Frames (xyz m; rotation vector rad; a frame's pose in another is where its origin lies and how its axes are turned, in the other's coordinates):
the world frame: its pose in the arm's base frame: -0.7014 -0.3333 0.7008 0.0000 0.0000 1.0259
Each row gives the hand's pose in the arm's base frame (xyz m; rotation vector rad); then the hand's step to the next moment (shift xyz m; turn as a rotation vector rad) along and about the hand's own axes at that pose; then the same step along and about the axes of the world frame.
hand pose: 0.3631 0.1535 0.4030 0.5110 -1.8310 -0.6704
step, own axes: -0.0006 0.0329 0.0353 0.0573 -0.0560 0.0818
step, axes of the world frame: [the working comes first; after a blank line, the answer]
step, axes of the arm's base frame: -0.0340 0.0322 0.0117 -0.0947 -0.0614 -0.0192

0.0100 0.0457 0.0117 -0.1016 0.0491 -0.0192
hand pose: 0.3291 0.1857 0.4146 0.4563 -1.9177 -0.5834
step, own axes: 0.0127 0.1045 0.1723 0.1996 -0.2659 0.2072
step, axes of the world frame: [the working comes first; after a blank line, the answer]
step, axes of the arm's base frame: -0.1686 0.1106 0.0104 -0.2548 -0.2863 -0.0813

0.0072 0.2015 0.0104 -0.3769 0.0695 -0.0813
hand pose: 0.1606 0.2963 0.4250 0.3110 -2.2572 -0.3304
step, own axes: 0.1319 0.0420 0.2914 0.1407 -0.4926 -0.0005
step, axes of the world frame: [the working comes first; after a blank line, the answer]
step, axes of the arm's base frame: -0.3109 0.0352 -0.0786 -0.0331 -0.5069 -0.0667

-0.1311 0.2841 -0.0786 -0.4506 -0.2344 -0.0667
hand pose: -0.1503 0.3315 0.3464 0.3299 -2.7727 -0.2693
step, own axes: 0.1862 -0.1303 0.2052 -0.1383 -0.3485 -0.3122
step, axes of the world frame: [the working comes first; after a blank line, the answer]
step, axes of the arm's base frame: -0.2169 -0.1426 -0.1625 0.3032 -0.3427 0.1692

-0.2343 0.1116 -0.1625 -0.1359 -0.4370 0.1692
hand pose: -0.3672 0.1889 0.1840 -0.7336 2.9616 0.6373
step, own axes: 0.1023 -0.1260 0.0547 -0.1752 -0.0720 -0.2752
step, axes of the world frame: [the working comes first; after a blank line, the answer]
step, axes of the arm's base frame: -0.0379 -0.1252 -0.1106 0.2083 -0.0890 0.2455

-0.1267 -0.0324 -0.1106 0.0318 -0.2243 0.2455
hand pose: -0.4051 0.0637 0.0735 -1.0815 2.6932 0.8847
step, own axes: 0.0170 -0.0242 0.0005 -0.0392 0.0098 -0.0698
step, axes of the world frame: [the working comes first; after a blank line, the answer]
step, axes of the arm's base frame: 0.0034 -0.0239 -0.0171 0.0304 -0.0095 0.0741

-0.0187 -0.0153 -0.0171 0.0076 -0.0309 0.0741
